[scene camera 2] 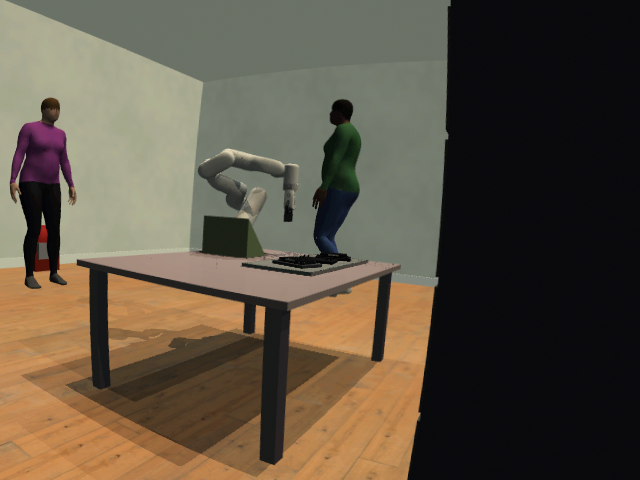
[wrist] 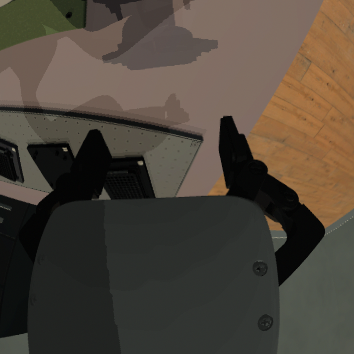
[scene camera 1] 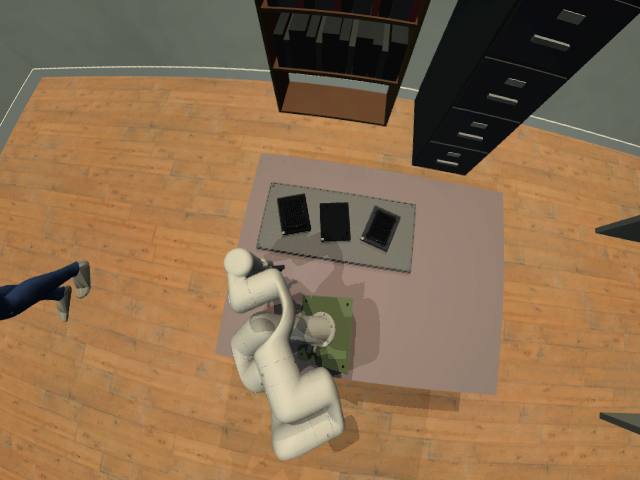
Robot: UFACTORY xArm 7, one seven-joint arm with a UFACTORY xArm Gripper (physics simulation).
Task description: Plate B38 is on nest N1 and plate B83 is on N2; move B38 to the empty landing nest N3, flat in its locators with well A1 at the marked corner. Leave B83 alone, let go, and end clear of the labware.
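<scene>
Three black nests stand on a grey perforated board [scene camera 1: 402, 254] [scene camera 2: 258, 265] [wrist: 175, 150]. The left nest bears a dark well plate [scene camera 1: 294, 211] [wrist: 127, 183]. The right nest bears another dark well plate [scene camera 1: 382, 227] [wrist: 6, 162], turned at an angle. The middle nest [scene camera 1: 334, 222] [wrist: 49, 159] is bare, with a pale mark at one corner. No plate or nest labels are legible, so I cannot tell which plate is B38. My gripper [scene camera 1: 278, 267] [scene camera 2: 288, 219] [wrist: 159, 136] is open and empty, pointing down, high above the table and off the board's robot-side edge near the left nest.
The arm's green base [scene camera 1: 341, 310] [scene camera 2: 225, 237] stands on the pinkish table [scene camera 1: 449, 289] [scene camera 2: 191, 273]. A bookshelf [scene camera 1: 336, 77] and a dark filing cabinet [scene camera 1: 439, 103] stand beyond the table. One person [scene camera 2: 341, 155] stands behind the table, another [scene camera 2: 42, 155] farther left.
</scene>
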